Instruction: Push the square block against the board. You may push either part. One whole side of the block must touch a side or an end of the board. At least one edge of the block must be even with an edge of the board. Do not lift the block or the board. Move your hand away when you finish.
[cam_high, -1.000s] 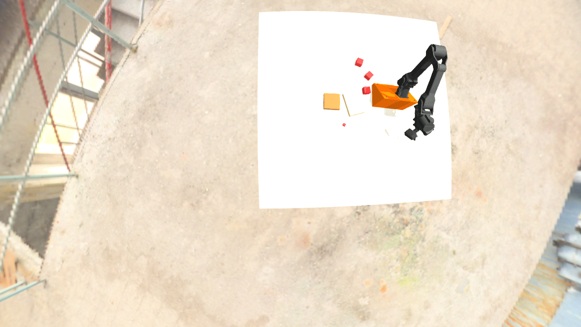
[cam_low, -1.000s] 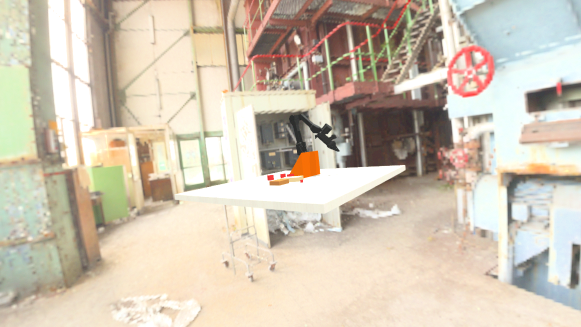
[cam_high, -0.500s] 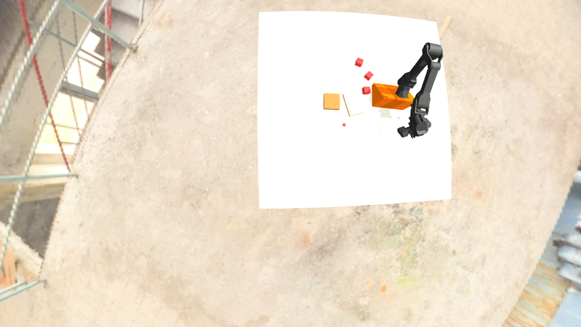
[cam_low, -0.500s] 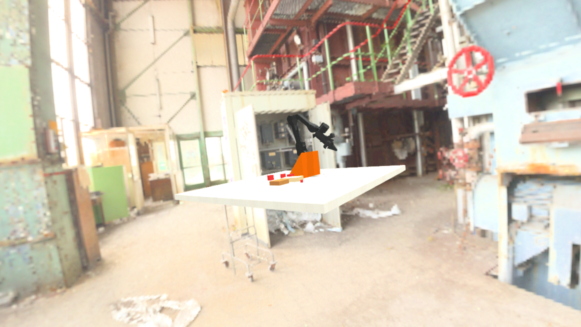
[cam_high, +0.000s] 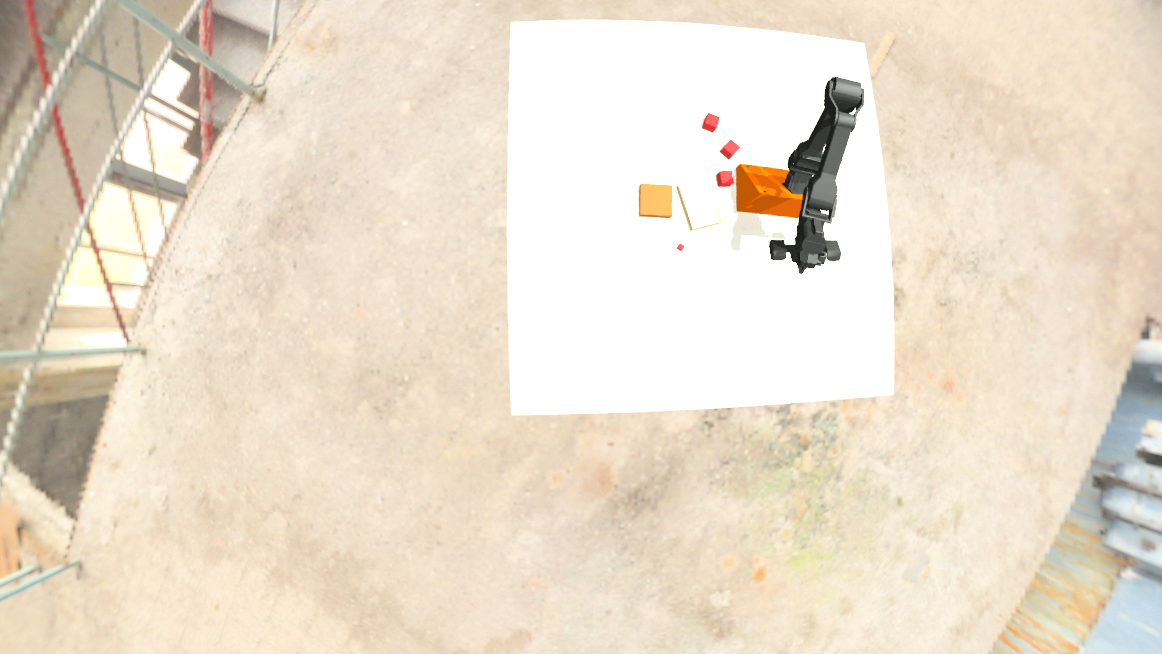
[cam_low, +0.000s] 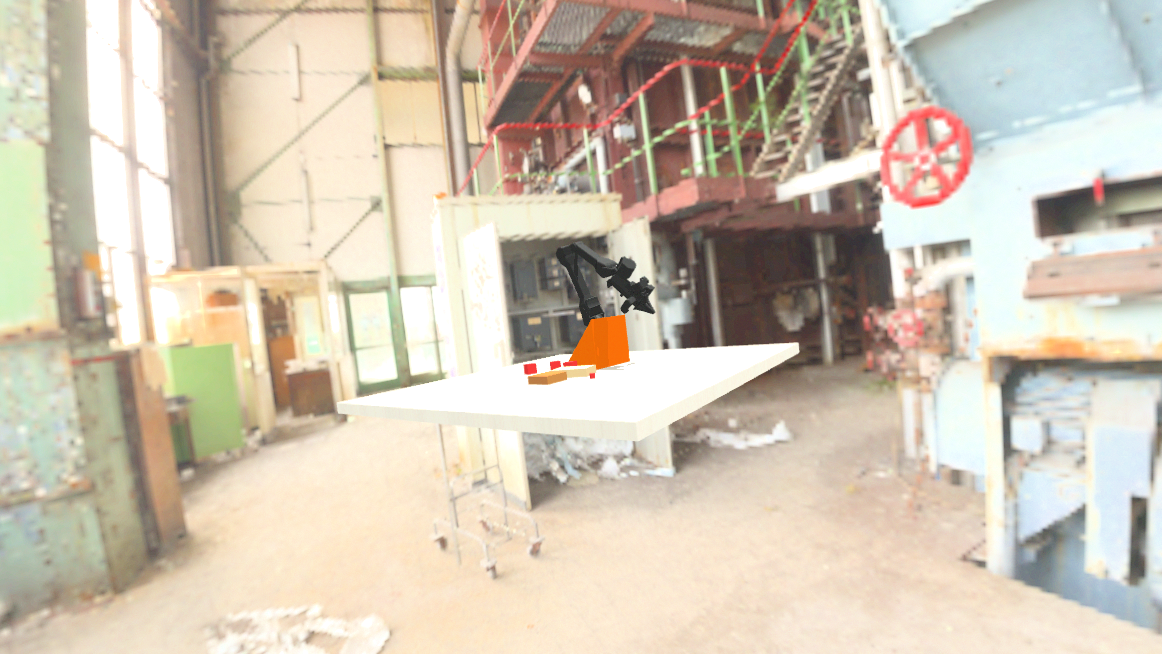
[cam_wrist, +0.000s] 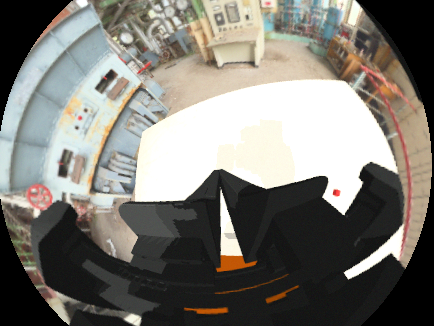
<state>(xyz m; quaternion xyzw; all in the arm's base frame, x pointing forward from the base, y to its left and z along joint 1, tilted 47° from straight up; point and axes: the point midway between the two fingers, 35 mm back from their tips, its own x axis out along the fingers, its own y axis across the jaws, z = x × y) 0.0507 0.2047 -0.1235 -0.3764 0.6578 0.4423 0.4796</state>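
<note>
Now: gripper tip 23 cm short of the board, 24 cm to the left of it and 18 cm above it. The rest, counted from my gripper tip: square block: 36 cm ahead, 25 cm to the right, 18 cm below; then tiny red piece: 30 cm ahead, 11 cm to the right, 19 cm below.
</note>
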